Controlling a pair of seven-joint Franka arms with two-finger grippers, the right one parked.
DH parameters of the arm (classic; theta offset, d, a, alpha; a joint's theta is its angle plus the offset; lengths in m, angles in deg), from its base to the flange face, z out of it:
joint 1: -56.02 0.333 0 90
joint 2: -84.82 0 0 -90
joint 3: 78.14 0.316 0.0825 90
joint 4: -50.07 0 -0.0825 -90
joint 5: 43.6 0.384 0 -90
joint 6: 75.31 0 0.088 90
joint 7: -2.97 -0.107 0 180
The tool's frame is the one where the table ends.
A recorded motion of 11 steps. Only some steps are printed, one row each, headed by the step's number.
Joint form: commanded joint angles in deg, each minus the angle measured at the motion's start. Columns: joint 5, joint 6, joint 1, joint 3, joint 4, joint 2, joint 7.
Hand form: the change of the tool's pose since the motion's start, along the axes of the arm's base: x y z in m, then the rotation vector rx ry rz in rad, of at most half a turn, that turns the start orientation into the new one. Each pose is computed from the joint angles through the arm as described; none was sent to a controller.
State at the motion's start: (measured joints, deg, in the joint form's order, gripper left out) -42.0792 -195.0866 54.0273 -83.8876 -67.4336 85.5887 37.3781
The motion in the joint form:
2: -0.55 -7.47 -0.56 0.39 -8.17 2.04 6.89
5: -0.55 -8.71 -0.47 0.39 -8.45 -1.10 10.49
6: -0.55 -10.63 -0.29 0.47 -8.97 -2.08 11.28
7: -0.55 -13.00 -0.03 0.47 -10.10 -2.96 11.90
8: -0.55 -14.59 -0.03 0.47 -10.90 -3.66 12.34
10: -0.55 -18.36 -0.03 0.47 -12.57 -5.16 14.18
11: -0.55 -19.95 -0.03 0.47 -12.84 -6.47 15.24
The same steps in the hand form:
2: -0.0219 0.0005 -0.0353 -0.0176 -0.0236 0.1193
5: -0.0172 0.0009 -0.0646 -0.0184 0.0138 0.1837
6: -0.0151 0.0031 -0.0747 -0.0227 0.0068 0.2015
7: -0.0155 0.0055 -0.0878 -0.0265 0.0009 0.2162
8: -0.0164 0.0056 -0.0978 -0.0287 -0.0004 0.2236
10: -0.0183 0.0057 -0.1181 -0.0362 -0.0102 0.2549
11: -0.0172 0.0055 -0.1296 -0.0397 -0.0099 0.2732

